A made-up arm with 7 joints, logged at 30 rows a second.
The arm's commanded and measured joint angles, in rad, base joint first. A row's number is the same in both.
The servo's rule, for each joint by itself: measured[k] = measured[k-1] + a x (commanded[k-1-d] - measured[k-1]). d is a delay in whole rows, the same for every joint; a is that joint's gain. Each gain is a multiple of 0.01, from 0.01 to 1. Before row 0 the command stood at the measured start. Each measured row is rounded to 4 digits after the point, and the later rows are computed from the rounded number. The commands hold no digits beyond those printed.
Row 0, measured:
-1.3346 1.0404 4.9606 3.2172 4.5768 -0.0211 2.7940
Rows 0 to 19, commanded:
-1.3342 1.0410 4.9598 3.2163 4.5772 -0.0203 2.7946
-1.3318 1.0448 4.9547 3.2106 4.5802 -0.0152 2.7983
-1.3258 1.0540 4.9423 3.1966 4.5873 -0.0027 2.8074
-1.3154 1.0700 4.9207 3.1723 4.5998 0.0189 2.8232
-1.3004 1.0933 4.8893 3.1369 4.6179 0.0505 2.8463
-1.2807 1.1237 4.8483 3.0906 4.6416 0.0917 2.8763
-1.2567 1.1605 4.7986 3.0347 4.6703 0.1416 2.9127
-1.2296 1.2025 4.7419 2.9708 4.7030 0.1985 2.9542
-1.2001 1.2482 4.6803 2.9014 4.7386 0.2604 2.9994
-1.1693 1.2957 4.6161 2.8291 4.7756 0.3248 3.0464
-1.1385 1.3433 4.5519 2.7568 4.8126 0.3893 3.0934
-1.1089 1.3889 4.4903 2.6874 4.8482 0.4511 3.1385
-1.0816 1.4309 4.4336 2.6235 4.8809 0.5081 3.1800
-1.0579 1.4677 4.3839 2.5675 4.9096 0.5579 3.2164
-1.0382 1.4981 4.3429 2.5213 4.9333 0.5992 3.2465
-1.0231 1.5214 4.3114 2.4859 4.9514 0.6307 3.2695
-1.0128 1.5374 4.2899 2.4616 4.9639 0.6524 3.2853
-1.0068 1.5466 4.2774 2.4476 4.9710 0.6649 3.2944
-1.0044 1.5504 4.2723 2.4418 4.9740 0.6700 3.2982
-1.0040 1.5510 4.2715 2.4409 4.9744 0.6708 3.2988
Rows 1 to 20, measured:
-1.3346 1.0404 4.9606 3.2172 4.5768 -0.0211 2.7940
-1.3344 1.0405 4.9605 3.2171 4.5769 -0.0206 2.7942
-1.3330 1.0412 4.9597 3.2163 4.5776 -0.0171 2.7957
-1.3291 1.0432 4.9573 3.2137 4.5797 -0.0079 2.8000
-1.3217 1.0475 4.9522 3.2083 4.5841 0.0093 2.8086
-1.3102 1.0548 4.9434 3.1990 4.5915 0.0357 2.8225
-1.2943 1.0658 4.9301 3.1849 4.6025 0.0715 2.8424
-1.2740 1.0810 4.9117 3.1654 4.6174 0.1164 2.8684
-1.2500 1.1004 4.8879 3.1401 4.6362 0.1689 2.9001
-1.2231 1.1240 4.8588 3.1091 4.6587 0.2275 2.9368
-1.1940 1.1515 4.8248 3.0727 4.6844 0.2898 2.9774
-1.1640 1.1822 4.7866 3.0316 4.7126 0.3535 3.0203
-1.1342 1.2153 4.7451 2.9869 4.7424 0.4160 3.0640
-1.1058 1.2498 4.7015 2.9397 4.7729 0.4749 3.1069
-1.0799 1.2847 4.6570 2.8913 4.8030 0.5280 3.1474
-1.0574 1.3188 4.6130 2.8432 4.8317 0.5736 3.1841
-1.0389 1.3512 4.5708 2.7968 4.8580 0.6101 3.2157
-1.0248 1.3810 4.5315 2.7532 4.8813 0.6372 3.2415
-1.0151 1.4075 4.4959 2.7135 4.9010 0.6549 3.2611
-1.0093 1.4304 4.4646 2.6782 4.9171 0.6646 3.2748
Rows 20 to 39, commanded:
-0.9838 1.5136 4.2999 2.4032 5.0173 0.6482 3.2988
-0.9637 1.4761 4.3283 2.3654 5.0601 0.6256 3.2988
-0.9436 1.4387 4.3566 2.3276 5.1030 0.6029 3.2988
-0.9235 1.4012 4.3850 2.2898 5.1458 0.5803 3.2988
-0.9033 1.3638 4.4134 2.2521 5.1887 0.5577 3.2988
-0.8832 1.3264 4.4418 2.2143 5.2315 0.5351 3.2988
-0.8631 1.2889 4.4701 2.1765 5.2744 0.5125 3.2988
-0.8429 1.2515 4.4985 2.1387 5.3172 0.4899 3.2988
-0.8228 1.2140 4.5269 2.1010 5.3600 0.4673 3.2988
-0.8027 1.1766 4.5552 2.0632 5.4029 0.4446 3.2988
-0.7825 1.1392 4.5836 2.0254 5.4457 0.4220 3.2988
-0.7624 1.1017 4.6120 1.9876 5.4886 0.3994 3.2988
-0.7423 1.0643 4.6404 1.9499 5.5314 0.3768 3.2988
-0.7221 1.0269 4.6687 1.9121 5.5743 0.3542 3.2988
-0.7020 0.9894 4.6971 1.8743 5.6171 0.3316 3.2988
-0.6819 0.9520 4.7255 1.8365 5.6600 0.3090 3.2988
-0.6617 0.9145 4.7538 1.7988 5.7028 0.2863 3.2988
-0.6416 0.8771 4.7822 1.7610 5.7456 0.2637 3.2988
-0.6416 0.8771 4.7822 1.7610 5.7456 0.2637 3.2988
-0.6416 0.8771 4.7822 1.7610 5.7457 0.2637 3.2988
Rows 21 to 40, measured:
-1.0064 1.4497 4.4376 2.6474 4.9297 0.6686 3.2837
-0.9942 1.4599 4.4183 2.6157 4.9490 0.6555 3.2893
-0.9777 1.4625 4.4057 2.5832 4.9734 0.6364 3.2928
-0.9593 1.4587 4.3988 2.5500 5.0019 0.6150 3.2950
-0.9400 1.4495 4.3969 2.5162 5.0336 0.5928 3.2964
-0.9202 1.4358 4.3992 2.4819 5.0677 0.5703 3.2973
-0.9002 1.4183 4.4052 2.4471 5.1037 0.5478 3.2979
-0.8802 1.3976 4.4143 2.4119 5.1413 0.5252 3.2982
-0.8601 1.3742 4.4261 2.3764 5.1800 0.5026 3.2984
-0.8400 1.3486 4.4402 2.3406 5.2196 0.4800 3.2985
-0.8199 1.3211 4.4563 2.3045 5.2599 0.4573 3.2986
-0.7997 1.2920 4.4741 2.2682 5.3008 0.4347 3.2987
-0.7796 1.2616 4.4934 2.2317 5.3421 0.4121 3.2987
-0.7595 1.2300 4.5140 2.1951 5.3837 0.3895 3.2987
-0.7393 1.1975 4.5357 2.1583 5.4256 0.3669 3.2987
-0.7192 1.1642 4.5583 2.1214 5.4677 0.3443 3.2987
-0.6991 1.1302 4.5817 2.0844 5.5100 0.3217 3.2987
-0.6789 1.0957 4.6058 2.0473 5.5524 0.2990 3.2987
-0.6588 1.0607 4.6305 2.0101 5.5949 0.2764 3.2987
-0.6495 1.0313 4.6517 1.9777 5.6281 0.2683 3.2987

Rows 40 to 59, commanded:
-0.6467 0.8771 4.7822 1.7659 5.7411 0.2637 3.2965
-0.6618 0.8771 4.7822 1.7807 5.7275 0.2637 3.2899
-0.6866 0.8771 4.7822 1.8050 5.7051 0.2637 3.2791
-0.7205 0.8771 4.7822 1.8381 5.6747 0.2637 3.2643
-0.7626 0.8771 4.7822 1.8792 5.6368 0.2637 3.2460
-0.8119 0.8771 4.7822 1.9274 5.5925 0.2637 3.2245
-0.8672 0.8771 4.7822 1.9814 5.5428 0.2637 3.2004
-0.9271 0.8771 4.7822 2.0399 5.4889 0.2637 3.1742
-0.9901 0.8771 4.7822 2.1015 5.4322 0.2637 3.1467
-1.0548 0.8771 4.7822 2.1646 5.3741 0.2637 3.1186
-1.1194 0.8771 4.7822 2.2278 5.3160 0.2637 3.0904
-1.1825 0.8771 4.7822 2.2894 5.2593 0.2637 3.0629
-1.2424 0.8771 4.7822 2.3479 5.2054 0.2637 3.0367
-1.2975 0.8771 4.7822 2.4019 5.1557 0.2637 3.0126
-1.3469 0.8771 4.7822 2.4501 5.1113 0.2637 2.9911
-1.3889 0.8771 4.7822 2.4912 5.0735 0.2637 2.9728
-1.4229 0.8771 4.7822 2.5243 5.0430 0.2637 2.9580
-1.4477 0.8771 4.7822 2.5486 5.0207 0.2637 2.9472
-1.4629 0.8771 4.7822 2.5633 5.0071 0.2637 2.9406
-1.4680 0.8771 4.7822 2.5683 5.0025 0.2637 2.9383
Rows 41 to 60, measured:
-0.6452 1.0066 4.6700 1.9495 5.6540 0.2654 3.2987
-0.6460 0.9859 4.6857 1.9256 5.6732 0.2643 3.2979
-0.6545 0.9685 4.6992 1.9068 5.6851 0.2639 3.2949
-0.6718 0.9539 4.7108 1.8936 5.6895 0.2638 3.2891
-0.6981 0.9416 4.7208 1.8864 5.6862 0.2637 3.2799
-0.7329 0.9313 4.7294 1.8855 5.6753 0.2637 3.2674
-0.7756 0.9226 4.7368 1.8909 5.6571 0.2637 3.2515
-0.8251 0.9153 4.7432 1.9027 5.6320 0.2637 3.2326
-0.8802 0.9092 4.7487 1.9205 5.6005 0.2637 3.2110
-0.9395 0.9041 4.7534 1.9440 5.5635 0.2637 3.1872
-1.0018 0.8998 4.7574 1.9727 5.5218 0.2637 3.1618
-1.0653 0.8962 4.7609 2.0059 5.4765 0.2637 3.1354
-1.1286 0.8931 4.7639 2.0428 5.4287 0.2637 3.1086
-1.1901 0.8905 4.7665 2.0825 5.3796 0.2637 3.0820
-1.2481 0.8884 4.7687 2.1240 5.3303 0.2637 3.0563
-1.3015 0.8866 4.7706 2.1664 5.2821 0.2637 3.0322
-1.3487 0.8851 4.7722 2.2086 5.2362 0.2637 3.0102
-1.3888 0.8838 4.7736 2.2496 5.1937 0.2637 2.9909
-1.4206 0.8827 4.7748 2.2885 5.1556 0.2637 2.9747
-1.4434 0.8818 4.7758 2.3242 5.1229 0.2637 2.9621

